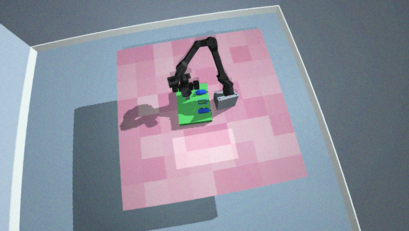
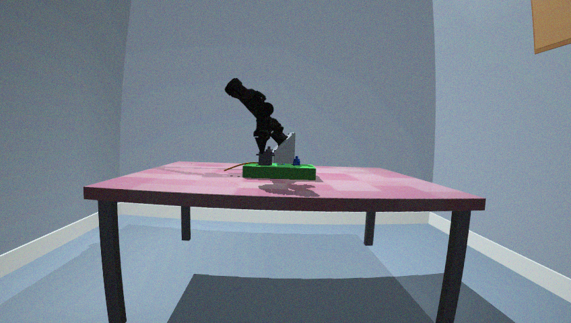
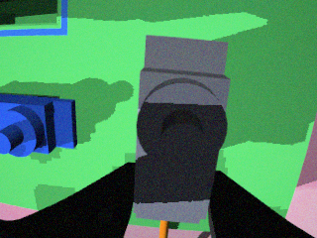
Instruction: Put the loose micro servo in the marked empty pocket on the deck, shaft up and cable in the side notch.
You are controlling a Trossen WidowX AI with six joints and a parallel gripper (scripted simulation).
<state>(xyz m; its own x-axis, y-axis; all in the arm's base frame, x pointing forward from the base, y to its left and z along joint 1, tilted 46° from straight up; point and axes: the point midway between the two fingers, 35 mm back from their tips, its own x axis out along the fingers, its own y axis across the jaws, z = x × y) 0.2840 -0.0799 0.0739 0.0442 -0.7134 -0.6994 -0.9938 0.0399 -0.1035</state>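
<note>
Right now my gripper tip is 10 mm short of the green deck, 80 mm to the right of it and 70 mm above it.
</note>
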